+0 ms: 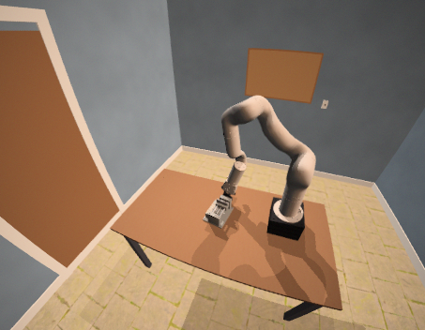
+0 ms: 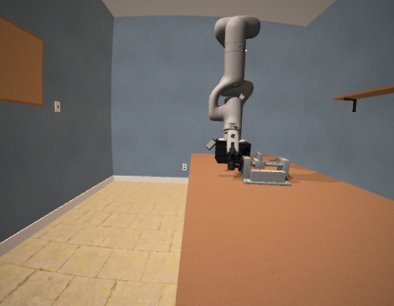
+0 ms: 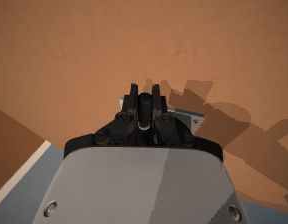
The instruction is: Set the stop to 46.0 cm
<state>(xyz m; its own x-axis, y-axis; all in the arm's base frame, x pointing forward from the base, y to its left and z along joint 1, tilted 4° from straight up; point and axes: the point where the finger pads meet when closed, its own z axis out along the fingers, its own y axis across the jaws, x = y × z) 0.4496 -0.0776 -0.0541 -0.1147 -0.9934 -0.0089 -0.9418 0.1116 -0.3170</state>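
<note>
My gripper is now 10 mm to the right of the dark round handwheel handle. Round my hand: black handwheel (20 mm to the left).
</note>
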